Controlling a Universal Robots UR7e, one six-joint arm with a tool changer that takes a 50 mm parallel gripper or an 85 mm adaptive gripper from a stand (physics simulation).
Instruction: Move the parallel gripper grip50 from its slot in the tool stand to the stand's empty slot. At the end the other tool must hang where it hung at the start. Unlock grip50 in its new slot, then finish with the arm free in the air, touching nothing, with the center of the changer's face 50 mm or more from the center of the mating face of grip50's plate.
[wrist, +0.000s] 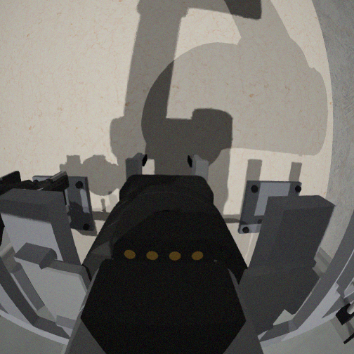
Note:
In view: a parallel gripper (159, 218) and a tool stand (291, 227).

